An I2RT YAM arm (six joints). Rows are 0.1 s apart.
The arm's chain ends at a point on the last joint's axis. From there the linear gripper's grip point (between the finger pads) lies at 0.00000 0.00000 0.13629 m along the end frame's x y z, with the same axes.
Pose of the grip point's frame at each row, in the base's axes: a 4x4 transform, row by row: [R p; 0 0 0 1], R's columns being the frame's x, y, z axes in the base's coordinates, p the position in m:
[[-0.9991 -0.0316 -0.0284 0.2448], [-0.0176 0.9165 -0.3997 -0.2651], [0.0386 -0.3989 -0.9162 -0.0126], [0 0 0 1]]
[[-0.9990 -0.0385 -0.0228 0.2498], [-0.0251 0.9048 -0.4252 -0.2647], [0.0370 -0.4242 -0.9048 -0.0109], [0 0 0 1]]
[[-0.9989 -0.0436 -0.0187 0.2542], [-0.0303 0.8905 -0.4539 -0.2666], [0.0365 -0.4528 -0.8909 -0.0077], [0 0 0 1]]
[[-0.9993 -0.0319 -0.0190 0.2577], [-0.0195 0.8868 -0.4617 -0.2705], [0.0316 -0.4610 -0.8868 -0.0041], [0 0 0 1]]
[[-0.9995 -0.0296 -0.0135 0.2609], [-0.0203 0.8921 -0.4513 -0.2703], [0.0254 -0.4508 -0.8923 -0.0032], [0 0 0 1]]
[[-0.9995 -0.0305 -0.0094 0.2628], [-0.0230 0.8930 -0.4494 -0.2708], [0.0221 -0.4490 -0.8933 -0.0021], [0 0 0 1]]
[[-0.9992 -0.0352 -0.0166 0.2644], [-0.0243 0.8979 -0.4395 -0.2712], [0.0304 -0.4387 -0.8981 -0.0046], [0 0 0 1]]
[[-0.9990 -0.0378 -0.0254 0.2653], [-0.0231 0.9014 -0.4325 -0.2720], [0.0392 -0.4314 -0.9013 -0.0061], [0 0 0 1]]
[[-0.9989 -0.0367 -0.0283 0.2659], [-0.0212 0.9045 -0.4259 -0.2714], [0.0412 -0.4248 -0.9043 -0.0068], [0 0 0 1]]
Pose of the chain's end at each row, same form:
[[-0.9991 -0.0316 -0.0284 0.2487], [-0.0176 0.9165 -0.3997 -0.2106], [0.0386 -0.3989 -0.9162 0.1123], [0 0 0 1]]
[[-0.9990 -0.0385 -0.0228 0.2529], [-0.0251 0.9048 -0.4252 -0.2067], [0.0370 -0.4242 -0.9048 0.1124], [0 0 0 1]]
[[-0.9989 -0.0436 -0.0187 0.2567], [-0.0303 0.8905 -0.4539 -0.2047], [0.0365 -0.4528 -0.8909 0.1137], [0 0 0 1]]
[[-0.9993 -0.0319 -0.0190 0.2603], [-0.0195 0.8868 -0.4617 -0.2076], [0.0316 -0.4610 -0.8868 0.1168], [0 0 0 1]]
[[-0.9995 -0.0296 -0.0135 0.2627], [-0.0203 0.8921 -0.4513 -0.2088], [0.0254 -0.4508 -0.8923 0.1184], [0 0 0 1]]
[[-0.9995 -0.0305 -0.0094 0.2641], [-0.0230 0.8930 -0.4494 -0.2096], [0.0221 -0.4490 -0.8933 0.1196], [0 0 0 1]]
[[-0.9992 -0.0352 -0.0166 0.2667], [-0.0243 0.8979 -0.4395 -0.2113], [0.0304 -0.4387 -0.8981 0.1178], [0 0 0 1]]
[[-0.9990 -0.0378 -0.0254 0.2688], [-0.0231 0.9014 -0.4325 -0.2131], [0.0392 -0.4314 -0.9013 0.1167], [0 0 0 1]]
[[-0.9989 -0.0367 -0.0283 0.2698], [-0.0212 0.9045 -0.4259 -0.2134], [0.0412 -0.4248 -0.9043 0.1164], [0 0 0 1]]

